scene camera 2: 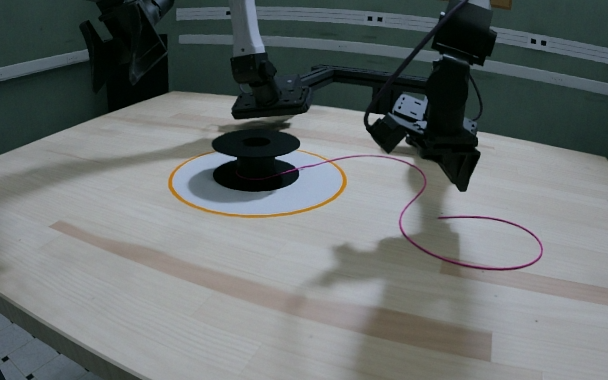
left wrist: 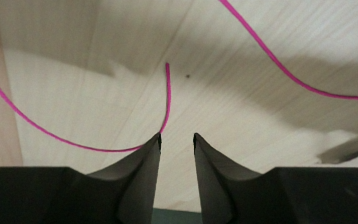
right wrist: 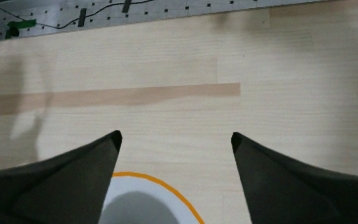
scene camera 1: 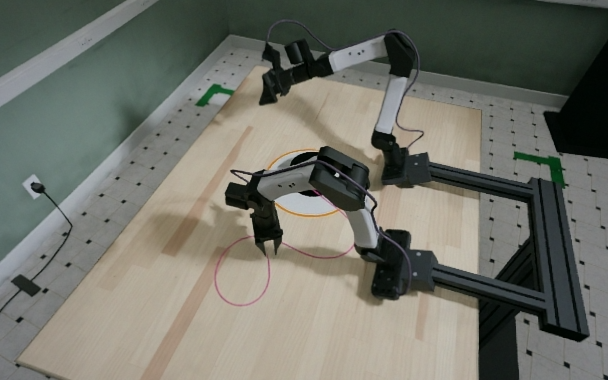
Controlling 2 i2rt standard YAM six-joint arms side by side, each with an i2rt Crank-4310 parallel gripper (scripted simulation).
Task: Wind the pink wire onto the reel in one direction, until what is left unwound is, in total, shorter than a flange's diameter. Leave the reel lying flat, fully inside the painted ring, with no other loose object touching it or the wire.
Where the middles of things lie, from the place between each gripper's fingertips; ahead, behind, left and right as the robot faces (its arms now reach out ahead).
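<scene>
The black reel (scene camera 2: 253,160) is 18 cm below my right hand (scene camera 2: 111,87), 16 cm to the left of it and 21 cm behind it. As for my left hand (scene camera 2: 459,188), it is 30 mm above the reel, 60 mm past it and 370 mm to the left of it.
</scene>
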